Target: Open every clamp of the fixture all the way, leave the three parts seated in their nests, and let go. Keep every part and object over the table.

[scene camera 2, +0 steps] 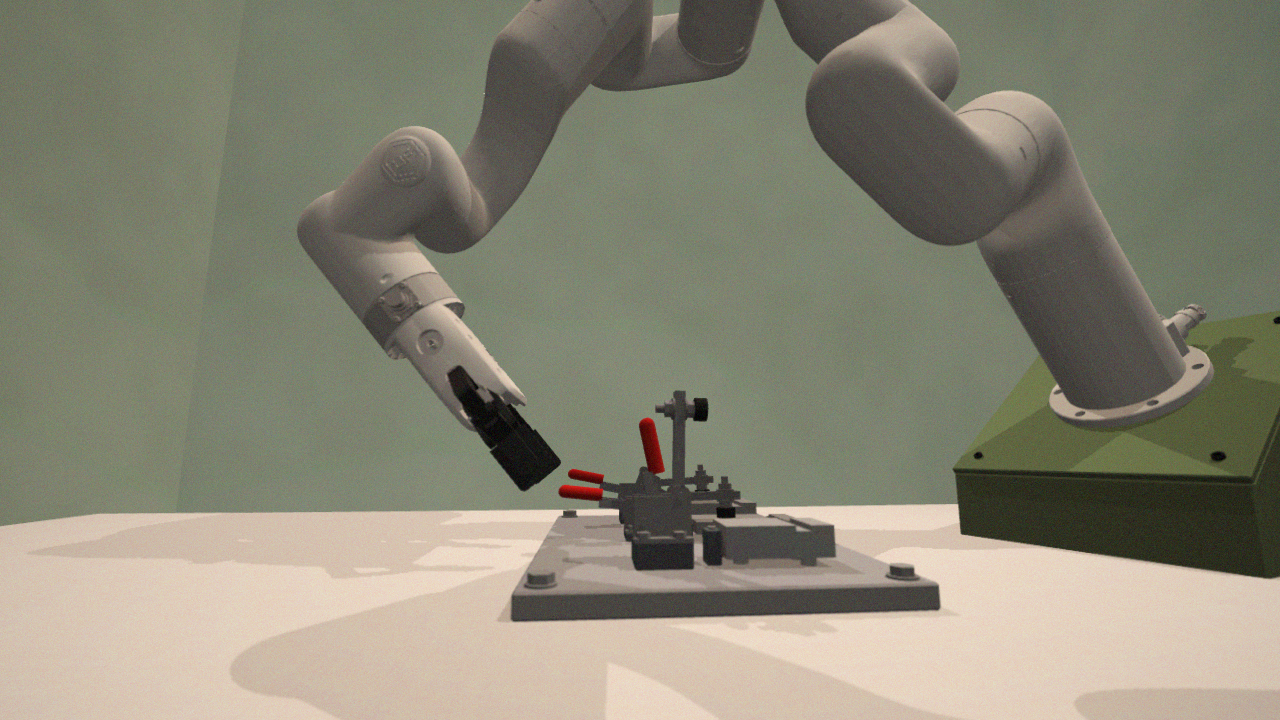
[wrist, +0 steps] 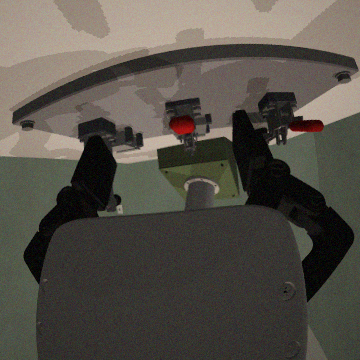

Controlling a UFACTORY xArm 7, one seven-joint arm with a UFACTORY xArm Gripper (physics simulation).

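Pixels of known places: gripper, between the fingertips: (scene camera 2: pixel 545 476) (wrist: pixel 166 137); arm's base, origin of its link: (scene camera 2: pixel 1126 388) (wrist: pixel 201 185).
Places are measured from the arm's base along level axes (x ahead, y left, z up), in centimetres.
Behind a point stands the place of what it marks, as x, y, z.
Observation:
The grey fixture plate (scene camera 2: pixel 725 601) {42.0, 22.5, -13.7} (wrist: pixel 225 51) {55.5, 2.2, -13.7} carries three clamps. The nearest clamp in the scene view has its arm (scene camera 2: pixel 678 452) upright and its red handle (scene camera 2: pixel 651 445) {46.0, 17.3, -5.4} raised; a grey part (scene camera 2: pixel 774 539) {38.3, 17.6, -11.3} sits beside it. The middle red handle (scene camera 2: pixel 580 492) {52.0, 6.8, -9.2} (wrist: pixel 182 125) {53.8, 6.0, -8.8} and the far red handle (scene camera 2: pixel 586 475) {52.8, -4.2, -8.3} (wrist: pixel 306 125) {54.3, -4.0, -8.1} lie low, pointing away from the robot base, with their clamp arms down. The other two parts are mostly hidden. My gripper (scene camera 2: pixel 541 472) {54.9, 7.2, -7.9} (wrist: pixel 166 137) {54.9, 7.2, -7.9} is open and empty, tilted, just above and outside the low handles. In the wrist view, the middle handle shows between the fingers.
The green pedestal (scene camera 2: pixel 1109 519) {7.9, 5.7, -11.6} (wrist: pixel 200 160) {10.3, 0.3, -8.4} with the robot base stands beyond the fixture, at right in the scene view. Bolt heads (scene camera 2: pixel 540 578) (wrist: pixel 343 76) stick up at the plate's corners. The upright clamp arm stands near the gripper's height.

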